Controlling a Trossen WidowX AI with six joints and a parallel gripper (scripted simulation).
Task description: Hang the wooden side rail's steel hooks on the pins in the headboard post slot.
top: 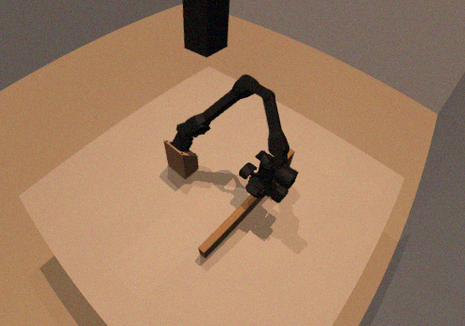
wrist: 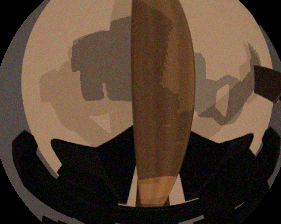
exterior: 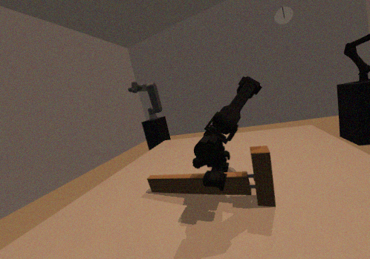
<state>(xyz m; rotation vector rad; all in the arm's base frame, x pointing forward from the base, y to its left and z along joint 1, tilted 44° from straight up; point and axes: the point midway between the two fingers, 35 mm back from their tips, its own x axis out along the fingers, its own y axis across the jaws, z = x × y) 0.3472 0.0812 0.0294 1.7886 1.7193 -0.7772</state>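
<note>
Right now my gripper tip is 13 cm to the right of the headboard post and 4 cm below it.
</note>
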